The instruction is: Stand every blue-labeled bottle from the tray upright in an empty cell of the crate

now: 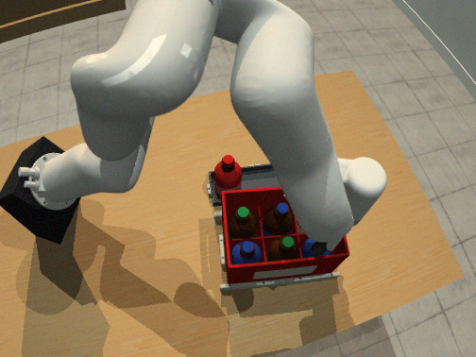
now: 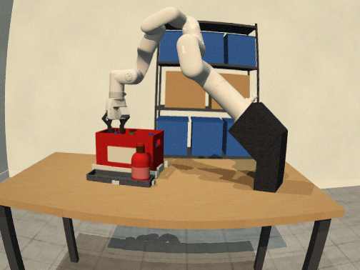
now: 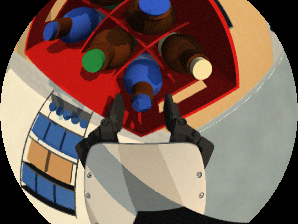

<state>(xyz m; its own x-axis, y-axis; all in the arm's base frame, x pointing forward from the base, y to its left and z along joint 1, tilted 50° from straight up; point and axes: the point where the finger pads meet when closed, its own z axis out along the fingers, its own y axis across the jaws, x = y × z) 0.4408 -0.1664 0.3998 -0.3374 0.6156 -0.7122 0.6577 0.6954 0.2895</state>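
The red crate is 7 cm behind my hand, 7 cm to the left of it and 9 cm below it. Also, from my hand: red-labeled bottle 10 cm behind, 29 cm to the left, 9 cm below; dark tray 1 cm behind, 26 cm to the left, 16 cm below.
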